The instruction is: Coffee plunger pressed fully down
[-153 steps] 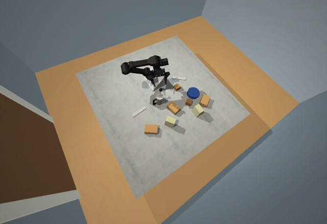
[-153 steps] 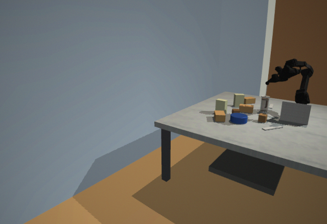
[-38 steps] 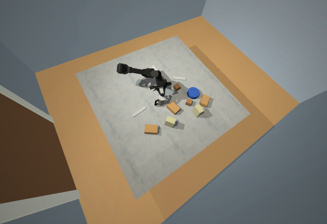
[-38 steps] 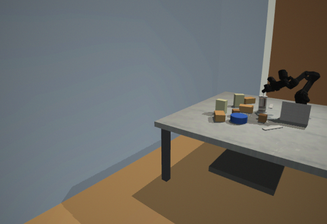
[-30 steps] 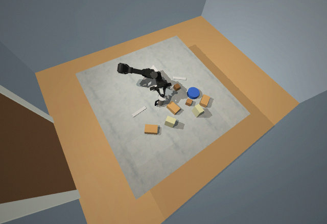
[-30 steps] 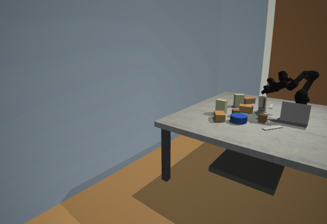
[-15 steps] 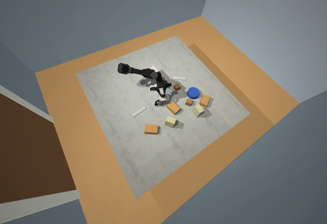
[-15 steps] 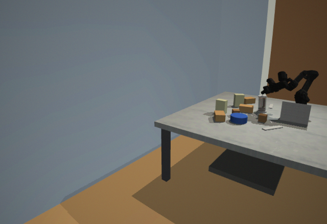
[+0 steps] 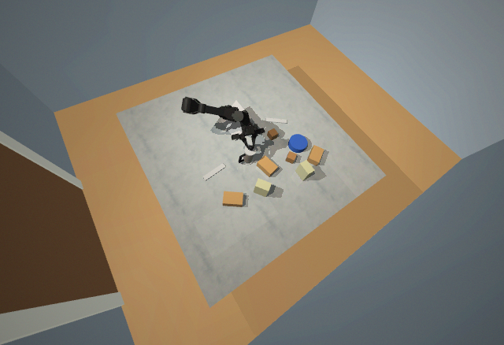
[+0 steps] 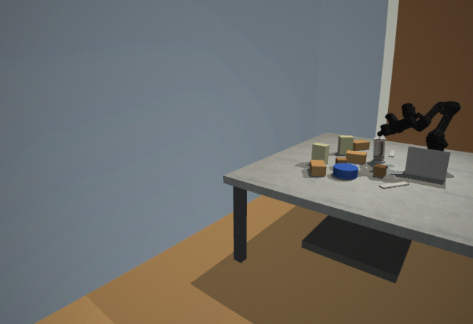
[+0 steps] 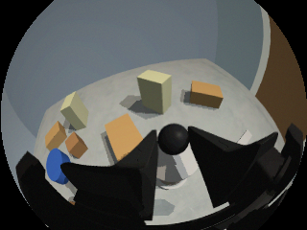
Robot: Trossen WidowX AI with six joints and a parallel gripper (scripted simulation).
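Now: the coffee press 1 cm behind my gripper tip, 2 cm to the right of it and 8 cm below it. From my gripper tip the other things lie so: blue round disc (6 cm ahead, 35 cm to the left, 14 cm below).
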